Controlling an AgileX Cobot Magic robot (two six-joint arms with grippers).
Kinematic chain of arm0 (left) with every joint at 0, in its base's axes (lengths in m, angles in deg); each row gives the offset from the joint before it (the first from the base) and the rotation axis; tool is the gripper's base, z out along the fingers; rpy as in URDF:
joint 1: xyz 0 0 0.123 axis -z
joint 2: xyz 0 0 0 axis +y
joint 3: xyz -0.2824 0 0.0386 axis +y
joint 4: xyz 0.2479 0 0.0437 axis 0.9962 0 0.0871
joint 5: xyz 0 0 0 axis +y
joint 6: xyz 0.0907 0 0.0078 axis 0.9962 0 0.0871
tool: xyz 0 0 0 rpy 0 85 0
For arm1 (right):
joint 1: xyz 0 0 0.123 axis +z
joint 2: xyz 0 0 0 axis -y
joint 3: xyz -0.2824 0 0.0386 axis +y
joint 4: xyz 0.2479 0 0.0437 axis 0.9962 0 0.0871
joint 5: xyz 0 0 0 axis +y
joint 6: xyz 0.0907 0 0.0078 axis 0.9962 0 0.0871
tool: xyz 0 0 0 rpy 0 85 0
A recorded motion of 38 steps. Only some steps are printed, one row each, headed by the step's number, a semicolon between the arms.
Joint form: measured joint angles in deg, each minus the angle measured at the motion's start. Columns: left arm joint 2, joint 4, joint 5, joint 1, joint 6, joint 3; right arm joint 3, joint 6, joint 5, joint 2, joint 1, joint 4.
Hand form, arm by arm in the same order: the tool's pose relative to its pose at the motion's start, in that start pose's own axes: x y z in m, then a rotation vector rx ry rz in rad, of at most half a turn. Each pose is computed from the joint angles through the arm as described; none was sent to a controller.
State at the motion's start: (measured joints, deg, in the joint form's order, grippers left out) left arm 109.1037 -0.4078 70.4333 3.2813 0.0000 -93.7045; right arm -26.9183 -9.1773 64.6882 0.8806 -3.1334 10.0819
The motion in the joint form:
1: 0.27 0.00 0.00 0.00 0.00 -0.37; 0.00 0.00 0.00 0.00 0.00 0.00
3: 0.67 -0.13 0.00 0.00 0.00 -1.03; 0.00 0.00 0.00 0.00 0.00 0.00
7: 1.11 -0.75 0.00 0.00 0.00 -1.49; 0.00 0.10 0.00 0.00 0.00 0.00
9: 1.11 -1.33 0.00 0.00 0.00 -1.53; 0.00 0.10 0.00 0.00 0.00 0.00
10: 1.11 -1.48 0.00 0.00 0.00 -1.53; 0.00 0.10 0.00 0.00 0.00 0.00
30: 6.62 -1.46 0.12 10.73 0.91 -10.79; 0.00 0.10 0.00 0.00 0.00 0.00
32: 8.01 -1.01 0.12 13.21 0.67 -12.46; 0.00 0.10 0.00 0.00 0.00 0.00
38: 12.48 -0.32 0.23 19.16 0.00 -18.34; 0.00 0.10 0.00 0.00 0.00 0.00
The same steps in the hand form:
1: -0.0014 0.0000 0.0004 0.0000 -0.0017 0.0000; 0.0000 0.0000 0.0000 0.0000 0.0000 0.0000
3: -0.0036 -0.0002 0.0004 0.0022 -0.0063 -0.0007; 0.0000 0.0000 0.0000 0.0000 0.0000 0.0000
7: -0.0055 -0.0011 0.0017 0.0124 -0.0066 -0.0043; 0.0000 0.0000 0.0000 0.0000 0.0000 0.0017
9: -0.0056 -0.0020 0.0015 0.0219 -0.0073 -0.0076; 0.0000 0.0000 0.0000 0.0000 0.0000 0.0017
10: -0.0056 -0.0022 0.0015 0.0244 -0.0073 -0.0085; 0.0000 0.0000 0.0000 0.0000 0.0000 0.0017
30: -0.0277 -0.0822 0.0020 0.0602 -0.0673 0.1925; 0.0000 0.0000 0.0000 0.0000 0.0000 0.0017
32: -0.0294 -0.1011 0.0050 0.0618 -0.0720 0.2331; 0.0000 0.0000 0.0000 0.0000 0.0000 0.0017
38: -0.0343 -0.1500 0.0130 0.0750 -0.0941 0.3263; 0.0000 0.0000 0.0000 0.0000 0.0000 0.0017

